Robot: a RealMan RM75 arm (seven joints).
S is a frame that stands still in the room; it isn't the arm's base.
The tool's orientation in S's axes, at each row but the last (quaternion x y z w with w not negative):
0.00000, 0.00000, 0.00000, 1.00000
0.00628, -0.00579, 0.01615, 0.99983
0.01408, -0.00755, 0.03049, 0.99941
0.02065, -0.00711, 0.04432, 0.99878
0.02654, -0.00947, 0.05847, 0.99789
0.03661, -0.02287, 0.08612, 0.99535
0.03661, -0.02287, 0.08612, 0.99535
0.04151, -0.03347, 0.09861, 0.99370
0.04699, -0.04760, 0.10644, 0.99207
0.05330, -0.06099, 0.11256, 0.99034
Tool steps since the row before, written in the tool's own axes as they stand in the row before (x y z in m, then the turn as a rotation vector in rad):
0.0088, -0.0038, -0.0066, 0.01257, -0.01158, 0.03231
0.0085, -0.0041, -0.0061, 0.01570, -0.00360, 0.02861
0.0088, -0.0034, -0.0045, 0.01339, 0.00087, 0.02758
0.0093, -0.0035, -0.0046, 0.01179, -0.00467, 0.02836
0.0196, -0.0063, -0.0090, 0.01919, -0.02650, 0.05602
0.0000, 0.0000, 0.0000, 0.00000, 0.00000, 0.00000
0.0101, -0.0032, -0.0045, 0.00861, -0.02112, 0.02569
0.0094, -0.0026, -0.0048, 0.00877, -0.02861, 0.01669
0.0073, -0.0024, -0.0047, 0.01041, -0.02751, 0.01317
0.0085, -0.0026, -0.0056, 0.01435, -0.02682, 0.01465
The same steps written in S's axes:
0.0088, -0.0038, -0.0066, 0.01257, -0.01158, 0.03231
0.0087, -0.0037, -0.0060, 0.01548, -0.00346, 0.02875
0.0091, -0.0027, -0.0045, 0.01292, 0.00089, 0.02780
0.0096, -0.0025, -0.0046, 0.01181, -0.00480, 0.02833
0.0203, -0.0035, -0.0089, 0.02128, -0.02708, 0.05498
0.0000, 0.0000, 0.0000, 0.00000, 0.00000, 0.00000
0.0107, -0.0011, -0.0042, 0.01112, -0.02126, 0.02458
0.0100, -0.0003, -0.0043, 0.01329, -0.02775, 0.01508
0.0080, -0.0003, -0.0041, 0.01495, -0.02597, 0.01185
0.0094, 0.0000, -0.0046, 0.01844, -0.02463, 0.01390

